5 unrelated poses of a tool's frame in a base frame.
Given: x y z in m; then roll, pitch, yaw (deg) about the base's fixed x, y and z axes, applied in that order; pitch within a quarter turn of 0, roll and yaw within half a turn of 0.
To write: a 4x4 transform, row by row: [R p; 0 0 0 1], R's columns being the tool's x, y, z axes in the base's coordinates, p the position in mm. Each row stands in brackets. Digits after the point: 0 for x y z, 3 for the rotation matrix.
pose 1, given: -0.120 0.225 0.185 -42.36 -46.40 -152.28
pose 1, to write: [[-0.610 -0.088 0.787 -120], [-0.321 -0.881 -0.348 225], [0.724 -0.465 0.510 185], [0 0 0 1]]
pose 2, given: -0.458 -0.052 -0.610 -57.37 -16.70 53.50
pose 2, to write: [[0.570 -0.289 -0.769 -458], [0.770 0.515 0.376 -52], [0.287 -0.807 0.516 -610], [0 0 0 1]]
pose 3, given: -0.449 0.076 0.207 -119.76 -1.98 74.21
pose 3, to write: [[0.272 0.486 -0.831 -449], [0.962 -0.106 0.253 76], [0.035 -0.868 -0.496 207], [0 0 0 1]]
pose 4, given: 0.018 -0.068 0.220 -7.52 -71.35 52.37
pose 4, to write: [[0.195 -0.709 -0.677 18], [0.253 0.704 -0.664 -68], [0.947 -0.042 0.317 220], [0 0 0 1]]
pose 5, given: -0.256 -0.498 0.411 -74.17 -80.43 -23.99
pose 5, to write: [[0.152 0.978 0.145 -256], [-0.068 -0.136 0.988 -498], [0.986 -0.160 0.045 411], [0 0 0 1]]
